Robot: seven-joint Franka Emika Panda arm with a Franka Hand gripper.
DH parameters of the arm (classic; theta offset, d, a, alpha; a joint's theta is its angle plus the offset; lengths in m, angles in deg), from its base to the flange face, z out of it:
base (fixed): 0 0 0 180
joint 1: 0 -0.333 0 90
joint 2: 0 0 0 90
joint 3: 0 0.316 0.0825 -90
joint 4: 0 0 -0.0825 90
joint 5: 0 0.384 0 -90
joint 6: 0 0 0.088 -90
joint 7: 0 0.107 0 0
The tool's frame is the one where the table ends.
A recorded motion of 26 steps. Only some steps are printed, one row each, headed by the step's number.
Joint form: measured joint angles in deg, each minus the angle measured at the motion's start. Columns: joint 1, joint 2, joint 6, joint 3, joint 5, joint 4, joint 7.
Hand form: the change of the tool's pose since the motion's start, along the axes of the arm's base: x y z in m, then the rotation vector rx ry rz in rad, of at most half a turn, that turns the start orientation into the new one. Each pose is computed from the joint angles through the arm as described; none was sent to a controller.
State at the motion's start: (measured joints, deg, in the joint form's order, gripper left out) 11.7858 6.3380 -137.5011 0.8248 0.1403 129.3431 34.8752
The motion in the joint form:
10: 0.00 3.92 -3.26 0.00 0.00 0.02 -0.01
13: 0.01 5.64 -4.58 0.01 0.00 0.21 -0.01
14: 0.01 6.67 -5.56 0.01 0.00 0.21 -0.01
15: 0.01 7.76 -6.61 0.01 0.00 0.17 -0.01
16: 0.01 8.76 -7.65 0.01 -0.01 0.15 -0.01
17: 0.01 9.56 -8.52 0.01 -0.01 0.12 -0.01
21: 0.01 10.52 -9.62 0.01 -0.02 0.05 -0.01
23: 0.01 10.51 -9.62 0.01 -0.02 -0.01 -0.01
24: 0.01 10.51 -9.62 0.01 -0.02 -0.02 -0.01
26: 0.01 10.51 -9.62 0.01 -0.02 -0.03 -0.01
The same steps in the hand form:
10: 0.0036 -0.0007 -0.0318 0.0031 0.0115 0.0000
13: 0.0032 -0.0006 -0.0472 0.0055 0.0215 -0.0001
14: 0.0038 -0.0007 -0.0554 0.0059 0.0223 -0.0002
15: 0.0045 -0.0008 -0.0637 0.0061 0.0223 -0.0003
16: 0.0051 -0.0009 -0.0714 0.0060 0.0212 -0.0002
17: 0.0056 -0.0010 -0.0774 0.0058 0.0195 -0.0003
21: 0.0065 -0.0012 -0.0843 0.0052 0.0159 -0.0003
23: 0.0069 -0.0013 -0.0838 0.0050 0.0147 -0.0003
24: 0.0070 -0.0013 -0.0838 0.0050 0.0145 -0.0003
26: 0.0070 -0.0013 -0.0837 0.0049 0.0143 -0.0003

